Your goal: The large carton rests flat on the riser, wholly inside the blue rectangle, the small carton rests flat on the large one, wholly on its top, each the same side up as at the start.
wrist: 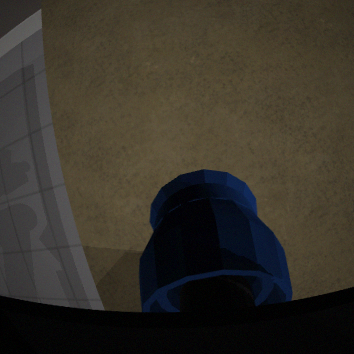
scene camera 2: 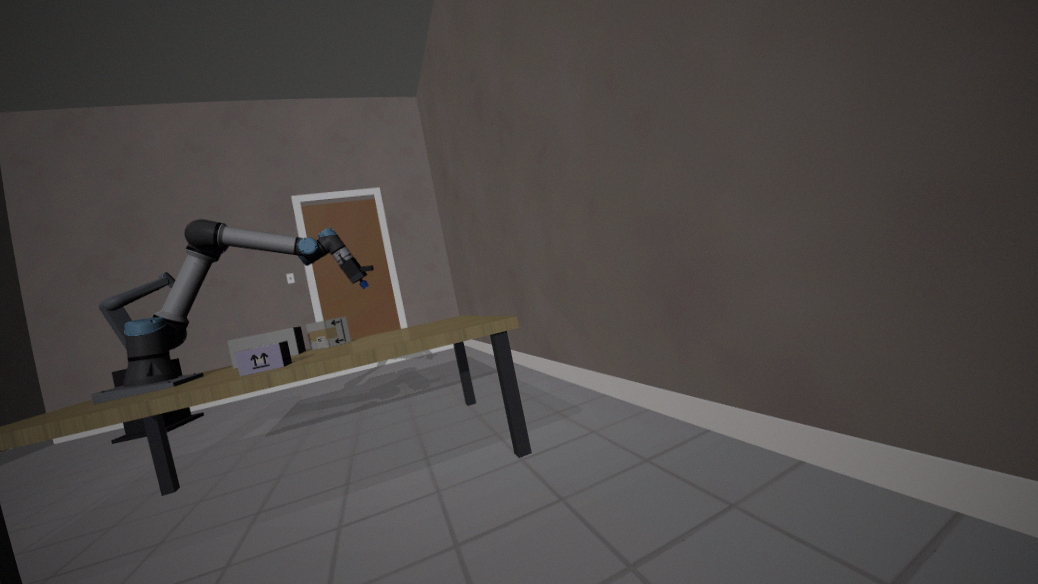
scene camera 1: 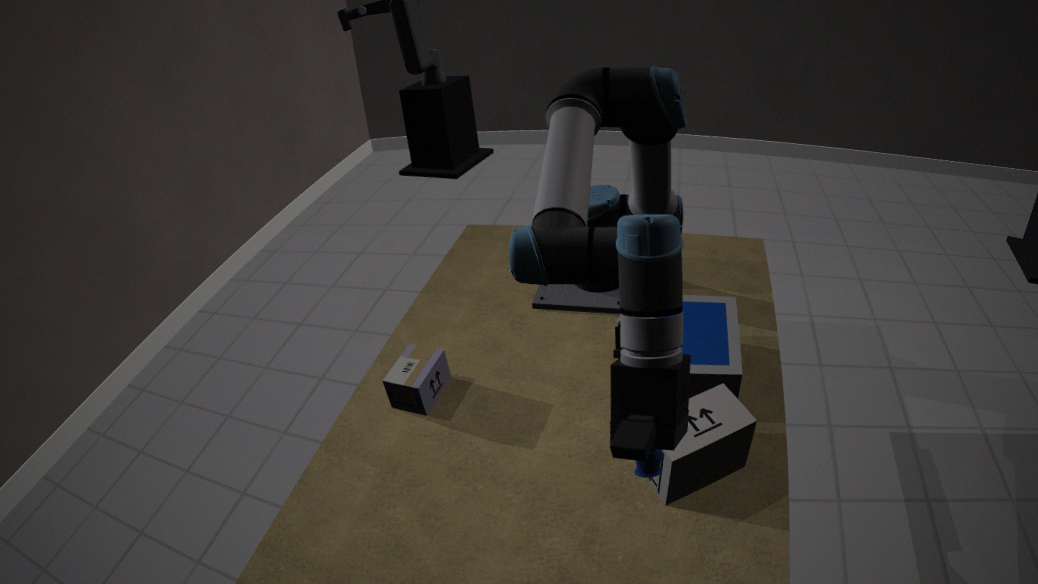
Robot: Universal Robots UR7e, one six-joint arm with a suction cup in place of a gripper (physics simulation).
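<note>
The large carton (scene camera 1: 714, 417) (scene camera 2: 337, 332) lies on the table in front of the riser (scene camera 1: 700, 381), turned at an angle to it, with an arrow-marked face up. The blue rectangle (scene camera 1: 707, 334) on the riser's top is partly hidden by the arm. The small purple-white carton (scene camera 1: 417, 384) (scene camera 2: 261, 359) stands apart at the left of the table, arrows on its side pointing up. My suction gripper (scene camera 1: 648, 472) (scene camera 2: 363, 284) (wrist: 204, 182) is open, with nothing on its blue cup. It hangs tilted, high above the table; in scene camera 1 it overlaps the large carton's near left corner.
The wooden table (scene camera 1: 471, 508) (scene camera 2: 464, 326) carries my arm's base plate (scene camera 1: 573, 296) behind the cartons. Its right edge runs close beside the large carton and riser. Another arm on a black pedestal (scene camera 1: 439, 123) stands on the floor at the back left.
</note>
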